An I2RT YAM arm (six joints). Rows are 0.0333 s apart.
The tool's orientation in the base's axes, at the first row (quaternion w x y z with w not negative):
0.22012, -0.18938, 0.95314, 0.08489
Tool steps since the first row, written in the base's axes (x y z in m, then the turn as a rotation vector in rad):
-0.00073, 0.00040, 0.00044, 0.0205, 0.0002, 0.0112
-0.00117, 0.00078, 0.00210, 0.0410, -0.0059, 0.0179
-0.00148, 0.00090, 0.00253, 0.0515, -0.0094, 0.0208
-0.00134, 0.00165, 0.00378, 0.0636, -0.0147, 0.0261
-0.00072, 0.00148, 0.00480, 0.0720, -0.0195, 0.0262
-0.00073, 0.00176, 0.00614, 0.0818, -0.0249, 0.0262
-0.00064, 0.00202, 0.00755, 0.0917, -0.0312, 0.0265
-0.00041, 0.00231, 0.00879, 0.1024, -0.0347, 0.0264
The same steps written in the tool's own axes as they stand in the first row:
0.00028, 0.00069, -0.00058, -0.0222, -0.0071, -0.0020
-0.00023, 0.00134, -0.00213, -0.0403, -0.0203, -0.0015
-0.00020, 0.00161, -0.00260, -0.0492, -0.0275, -0.0008
-0.00113, 0.00234, -0.00347, -0.0599, -0.0367, -0.0022
-0.00205, 0.00202, -0.00418, -0.0654, -0.0444, -0.0002
-0.00274, 0.00238, -0.00531, -0.0718, -0.0533, 0.0023
-0.00353, 0.00269, -0.00646, -0.0781, -0.0630, 0.0043
-0.00438, 0.00296, -0.00740, -0.0858, -0.0704, 0.0077

